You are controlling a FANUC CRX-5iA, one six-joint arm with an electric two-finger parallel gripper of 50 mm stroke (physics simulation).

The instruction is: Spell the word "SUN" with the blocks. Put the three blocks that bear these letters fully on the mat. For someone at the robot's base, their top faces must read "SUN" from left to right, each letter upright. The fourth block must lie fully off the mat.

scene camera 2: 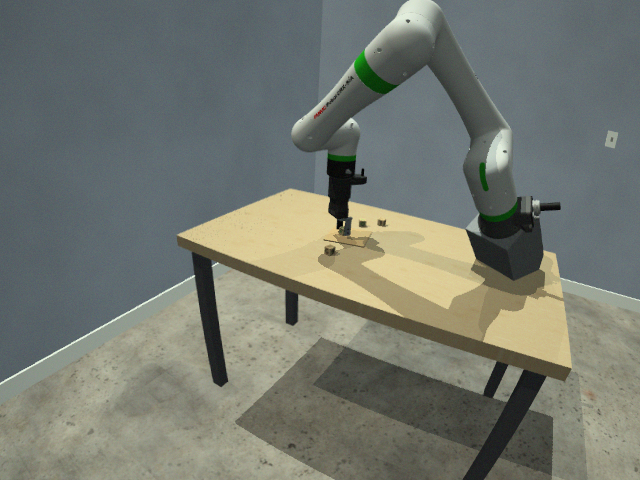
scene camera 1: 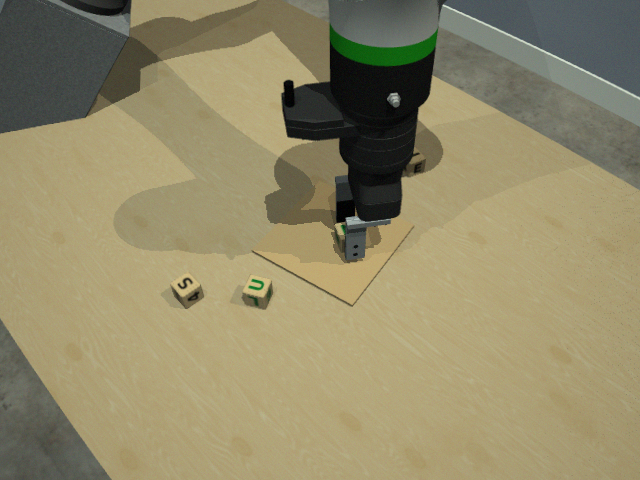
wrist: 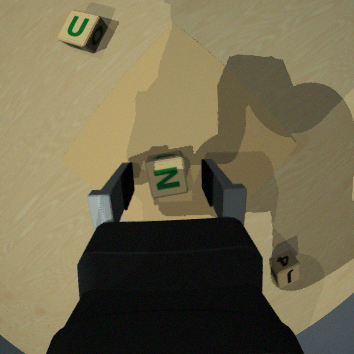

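Observation:
The N block (scene camera 1: 339,238) (scene camera 2: 341,231) (wrist: 167,182) sits on the tan mat (scene camera 1: 351,291) (scene camera 2: 361,242) (wrist: 107,132), green N up. My gripper (scene camera 1: 349,239) (scene camera 2: 343,230) (wrist: 166,174) is open and low, its fingers on either side of this block with gaps in the wrist view; the near finger partly hides the block in scene camera 1. The green U block (scene camera 1: 257,290) (scene camera 2: 362,223) (wrist: 79,29) and black S block (scene camera 1: 186,290) (scene camera 2: 382,222) lie off the mat. The J block (scene camera 1: 416,164) (scene camera 2: 329,250) (wrist: 285,271) lies off its other side, partly hidden by the arm in scene camera 1.
The wooden table (scene camera 1: 310,372) (scene camera 2: 248,232) bears the robot's grey base (scene camera 1: 51,72) (scene camera 2: 509,248). The arm's shadow falls over part of the mat and the J block. A wall stands beyond the table.

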